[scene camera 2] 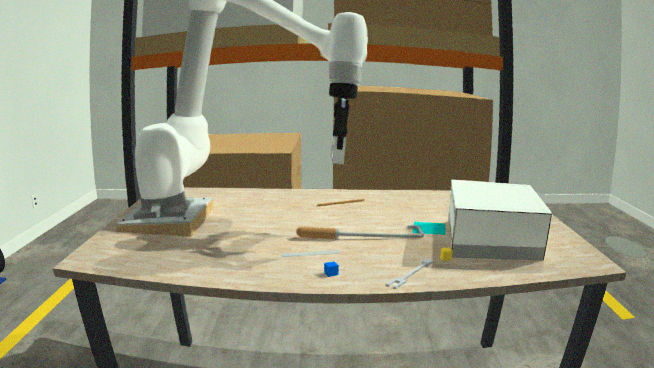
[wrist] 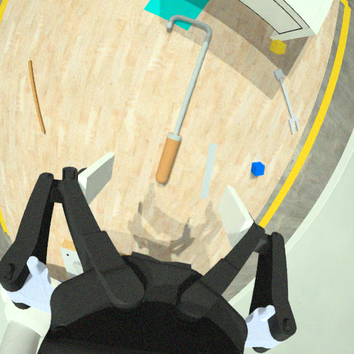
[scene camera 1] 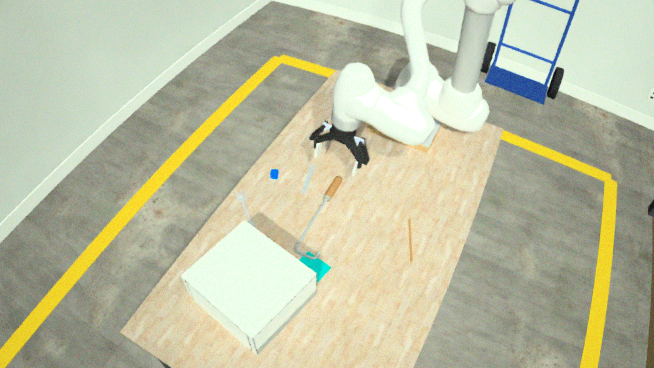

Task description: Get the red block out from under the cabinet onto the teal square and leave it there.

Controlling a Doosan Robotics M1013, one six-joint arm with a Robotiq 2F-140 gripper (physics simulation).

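Frame: origin at the arm's base, x ahead, y left, z up, level; metres.
Seen in the pictures: gripper, fingertip midpoint: (scene camera 2: 336, 161) (scene camera 1: 335, 163); arm's base, origin of the base link: (scene camera 2: 164, 210).
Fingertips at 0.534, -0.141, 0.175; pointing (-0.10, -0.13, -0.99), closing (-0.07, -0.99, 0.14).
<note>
Pixels of each thing's middle, then the offset from my fingertips to it, as dx, dy, dz. "*": a spot on its surface instead.
- white cabinet, body centre: (scene camera 2: 495, 217) (scene camera 1: 250, 286) +0.453, -0.104, -0.141
- teal square, surface spot: (scene camera 2: 432, 228) * +0.295, +0.022, -0.208
- hooked rod with a wooden handle, surface spot: (scene camera 2: 317, 232) (scene camera 1: 329, 186) * -0.053, -0.034, -0.185
- blue cube, body centre: (scene camera 2: 331, 269) (scene camera 1: 274, 174) -0.037, -0.250, -0.196
- pale flat strip, body centre: (scene camera 2: 311, 253) (scene camera 1: 308, 178) -0.076, -0.127, -0.208
- wrench, body centre: (scene camera 2: 411, 273) (scene camera 1: 245, 209) +0.148, -0.279, -0.205
- yellow cube, body centre: (scene camera 2: 446, 254) +0.262, -0.206, -0.196
- thin wooden stick, body centre: (scene camera 2: 341, 202) (scene camera 1: 410, 239) +0.053, +0.305, -0.205
The red block does not show in any view; the space under the cabinet is hidden. The white cabinet (scene camera 1: 250, 275) (scene camera 2: 500, 230) (wrist: 310, 12) stands toward the table's far end from the arm. The teal square (scene camera 1: 320, 268) (scene camera 2: 432, 228) (wrist: 165, 7) lies flat beside it. A hooked rod with a wooden handle (scene camera 1: 333, 187) (scene camera 2: 317, 232) (wrist: 169, 157) lies on the table, its bent end over the square's edge. My gripper (scene camera 1: 336, 160) (scene camera 2: 338, 156) (wrist: 167, 181) is open and empty, pointing down high above the table near the handle end.
A blue cube (scene camera 1: 274, 174) (scene camera 2: 331, 269) (wrist: 258, 168), a pale flat strip (scene camera 1: 308, 179) (scene camera 2: 310, 254) (wrist: 209, 170), a wrench (scene camera 1: 244, 205) (scene camera 2: 410, 274) (wrist: 286, 100), a yellow cube (scene camera 2: 446, 254) (wrist: 278, 47) by the cabinet and a thin wooden stick (scene camera 1: 410, 240) (scene camera 2: 341, 202) (wrist: 36, 97) lie around.
</note>
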